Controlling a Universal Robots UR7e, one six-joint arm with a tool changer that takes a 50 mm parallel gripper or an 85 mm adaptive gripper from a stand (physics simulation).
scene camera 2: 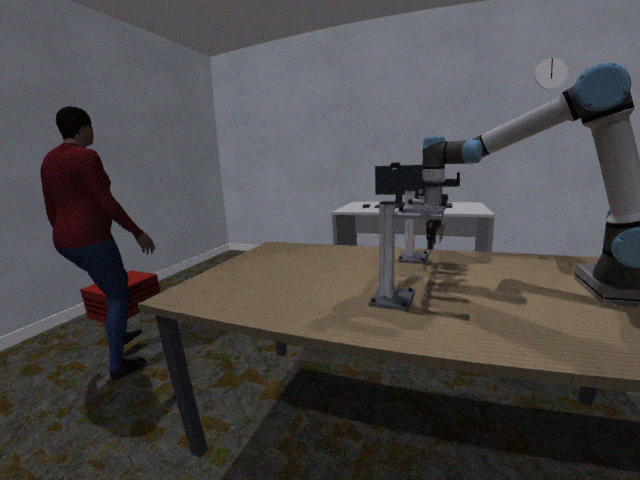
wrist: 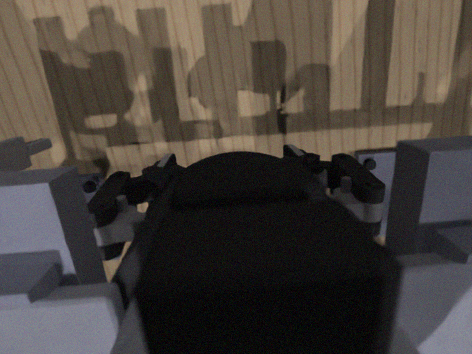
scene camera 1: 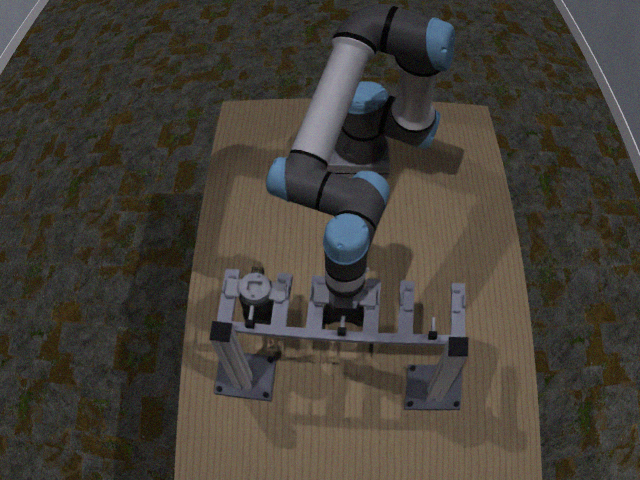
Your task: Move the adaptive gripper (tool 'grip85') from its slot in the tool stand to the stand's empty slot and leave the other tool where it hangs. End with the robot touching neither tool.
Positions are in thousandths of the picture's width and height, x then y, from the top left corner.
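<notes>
Adaptive gripper (scene camera 1: 502, 611), tool stand (scene camera 1: 380, 782). Tool stand (scene camera 2: 604, 618). Tool stand (wrist: 118, 694), adaptive gripper (wrist: 204, 880).
</notes>
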